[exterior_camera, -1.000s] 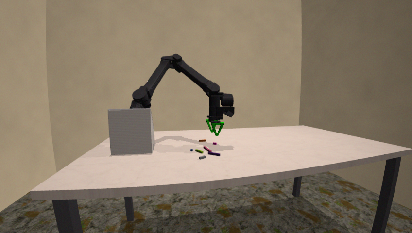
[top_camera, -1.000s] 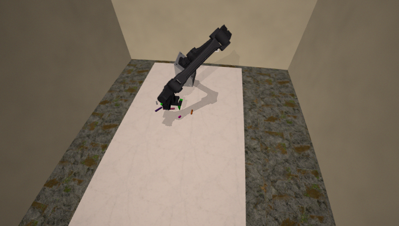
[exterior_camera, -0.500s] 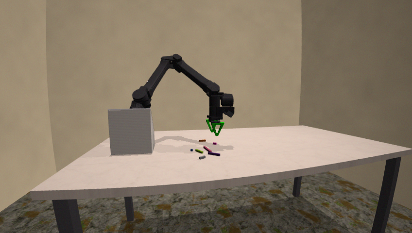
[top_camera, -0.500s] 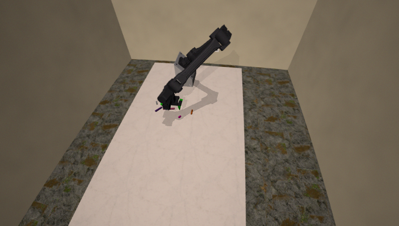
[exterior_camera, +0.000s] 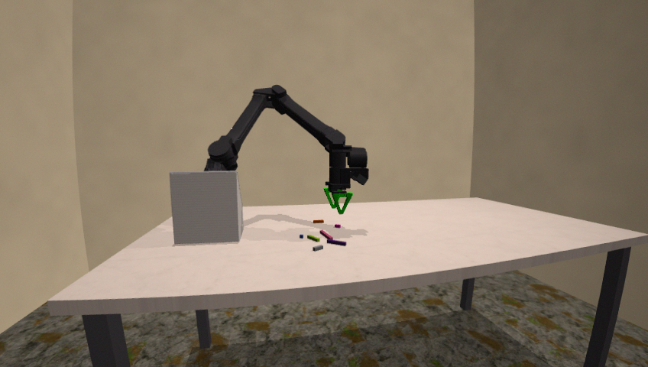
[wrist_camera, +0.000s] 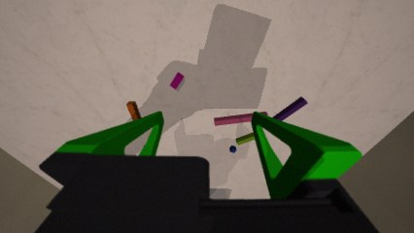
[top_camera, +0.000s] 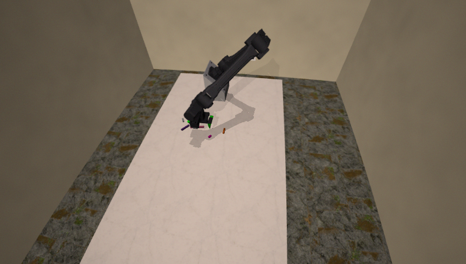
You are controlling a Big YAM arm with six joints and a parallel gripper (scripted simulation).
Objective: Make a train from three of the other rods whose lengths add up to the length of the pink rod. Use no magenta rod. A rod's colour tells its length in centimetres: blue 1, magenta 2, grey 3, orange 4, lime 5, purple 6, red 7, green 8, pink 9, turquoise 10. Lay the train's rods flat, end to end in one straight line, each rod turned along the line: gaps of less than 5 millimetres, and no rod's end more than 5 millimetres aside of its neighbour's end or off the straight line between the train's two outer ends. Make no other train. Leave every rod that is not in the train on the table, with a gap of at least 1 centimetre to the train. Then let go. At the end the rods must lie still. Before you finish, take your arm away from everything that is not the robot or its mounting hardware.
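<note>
The blue rod lies 14 cm behind my hand, 5 cm to the right of it and 7 cm below it. From my hand the other things lie so: magenta rod (2 cm ahead, 4 cm to the left, 7 cm below); then pink rod (6 cm behind, 5 cm to the right, 7 cm below); then lime rod (10 cm behind, 7 cm to the right, 7 cm below).
</note>
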